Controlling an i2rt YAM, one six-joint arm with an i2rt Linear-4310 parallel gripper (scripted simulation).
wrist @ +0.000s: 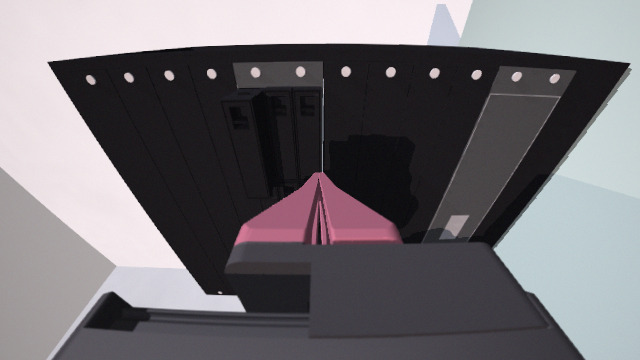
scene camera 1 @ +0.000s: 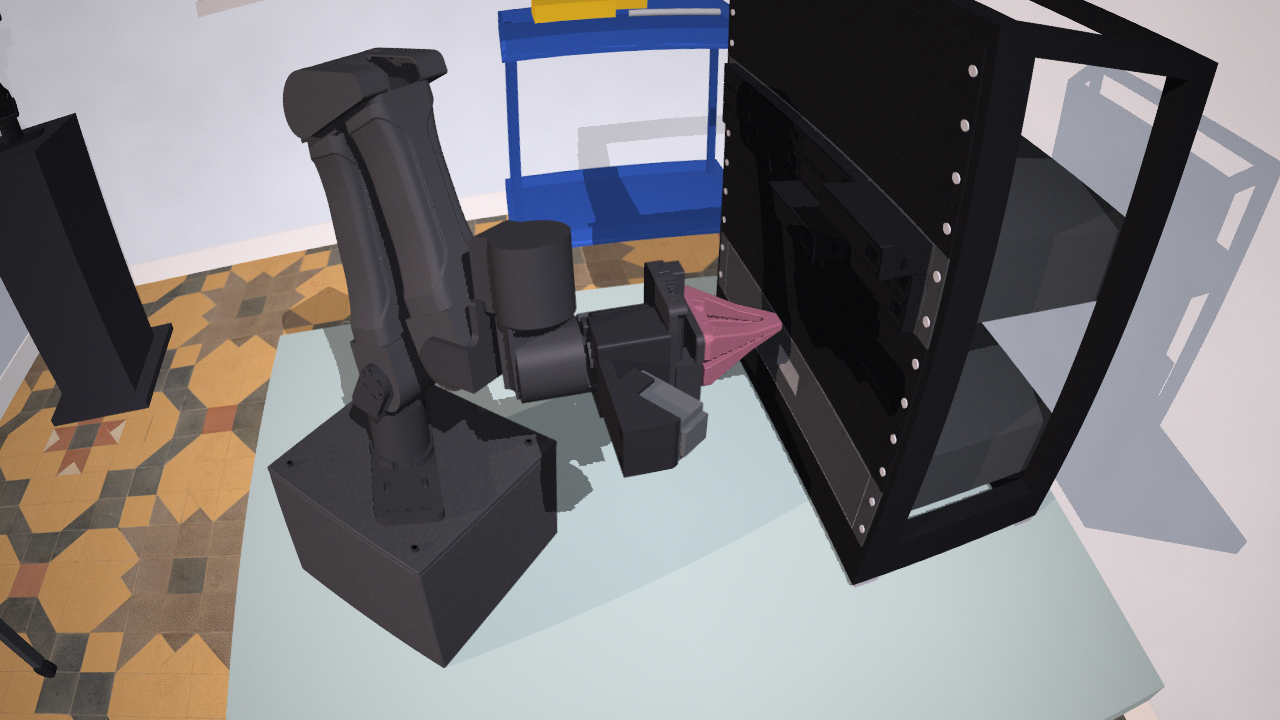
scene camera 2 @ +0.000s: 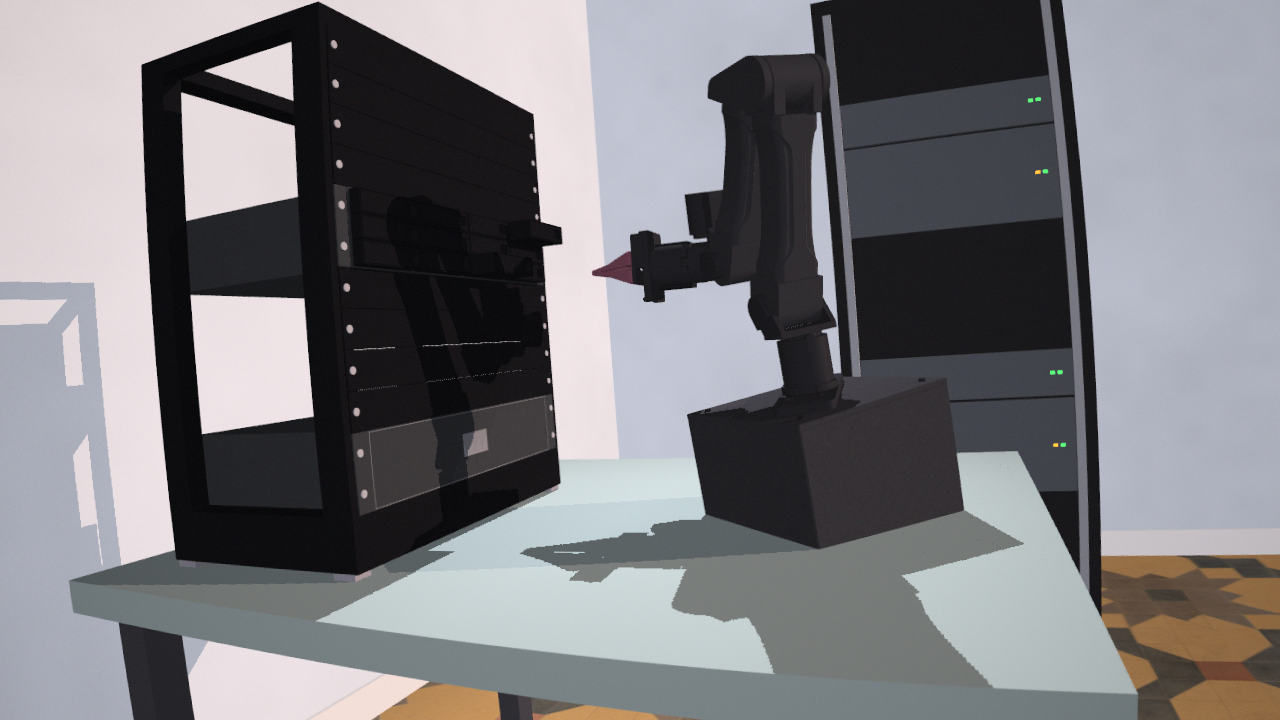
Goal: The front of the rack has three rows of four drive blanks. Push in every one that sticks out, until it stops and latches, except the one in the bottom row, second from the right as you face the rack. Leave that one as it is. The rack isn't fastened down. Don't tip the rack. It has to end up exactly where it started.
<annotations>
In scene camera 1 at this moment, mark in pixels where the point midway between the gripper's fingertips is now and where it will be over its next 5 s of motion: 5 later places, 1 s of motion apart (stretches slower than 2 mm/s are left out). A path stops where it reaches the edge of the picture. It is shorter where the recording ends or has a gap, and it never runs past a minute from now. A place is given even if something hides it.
My gripper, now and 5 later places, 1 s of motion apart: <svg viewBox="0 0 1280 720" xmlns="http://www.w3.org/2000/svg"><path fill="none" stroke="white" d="M779 321L773 222L836 224L854 226L869 225L879 224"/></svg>
</annotations>
